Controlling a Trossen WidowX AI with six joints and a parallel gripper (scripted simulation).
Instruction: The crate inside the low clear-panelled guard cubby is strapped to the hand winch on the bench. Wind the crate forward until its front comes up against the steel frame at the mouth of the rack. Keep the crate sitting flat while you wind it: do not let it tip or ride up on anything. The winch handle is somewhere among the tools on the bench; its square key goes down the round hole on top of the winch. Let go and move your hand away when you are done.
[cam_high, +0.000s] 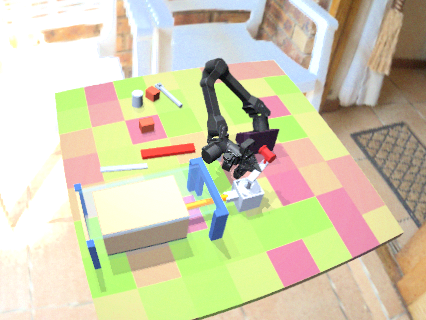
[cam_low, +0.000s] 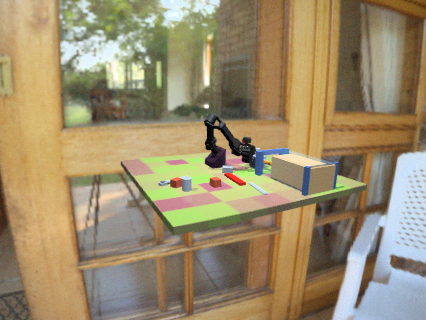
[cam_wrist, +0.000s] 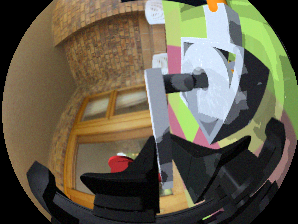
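My gripper tip is 4 cm below the red grip, 4 cm past it and 3 cm to the left of it. Also, from my gripper tip: grey block 26 cm to the right, 12 cm below, 5 cm ahead; then grey winch 10 cm below, 3 cm ahead, 1 cm to the left; then winch handle 1 cm to the right, 1 cm above.
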